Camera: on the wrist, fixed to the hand. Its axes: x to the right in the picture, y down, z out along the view.
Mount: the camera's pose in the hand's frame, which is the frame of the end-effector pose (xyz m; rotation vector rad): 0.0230 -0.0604 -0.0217 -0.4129 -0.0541 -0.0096
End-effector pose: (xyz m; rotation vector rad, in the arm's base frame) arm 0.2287 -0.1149 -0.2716 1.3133 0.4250 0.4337
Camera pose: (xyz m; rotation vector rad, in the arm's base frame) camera 0.2405 -0.0968 -0.3363 0.9198 0.2774 0.4493
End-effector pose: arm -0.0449 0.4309 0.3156 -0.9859 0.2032 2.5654
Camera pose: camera -0.0230 0.4873 0.2842 -1.0468 -0.3598 2.6774
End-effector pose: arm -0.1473 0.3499 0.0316 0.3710 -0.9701 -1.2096
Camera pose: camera -0.1665 0.3024 -0.0134 0.0159 -0.7399 -1.3971
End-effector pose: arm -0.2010 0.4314 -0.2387 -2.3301 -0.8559 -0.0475
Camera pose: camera -0.2147 0.4666 -0.1820 -2.7208 -0.9564 -0.1814
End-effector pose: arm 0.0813 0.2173 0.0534 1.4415 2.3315 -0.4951
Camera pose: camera 0.0148 0.2200 0.0681 1.2041 2.2296 -0.0447
